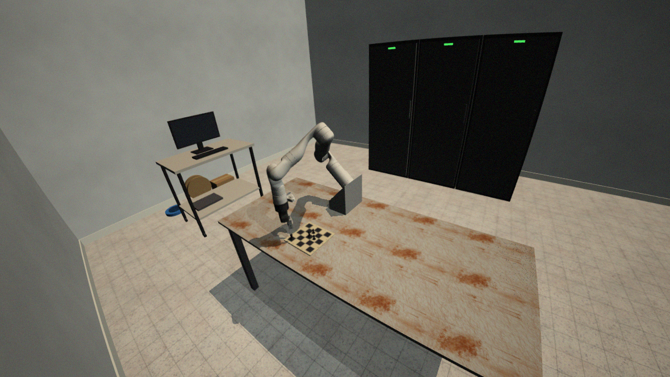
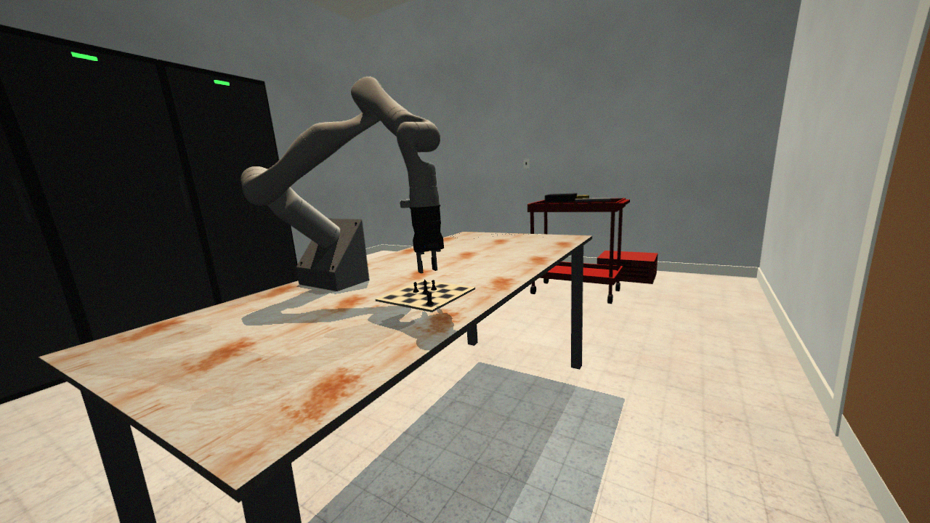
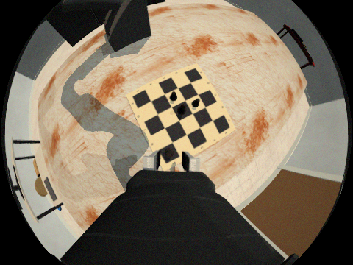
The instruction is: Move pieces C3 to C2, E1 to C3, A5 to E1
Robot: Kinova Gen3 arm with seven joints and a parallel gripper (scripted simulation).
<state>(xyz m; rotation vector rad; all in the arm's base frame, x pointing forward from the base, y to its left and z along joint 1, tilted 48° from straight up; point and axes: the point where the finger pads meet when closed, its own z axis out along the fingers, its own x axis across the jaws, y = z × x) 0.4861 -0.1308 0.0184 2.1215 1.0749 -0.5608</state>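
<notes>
Now: hand 10 cm above the black piece and 1 cm to the left of it. Also, from my hand: chessboard: 11 cm below, 8 cm to the left, 7 cm behind.
</notes>
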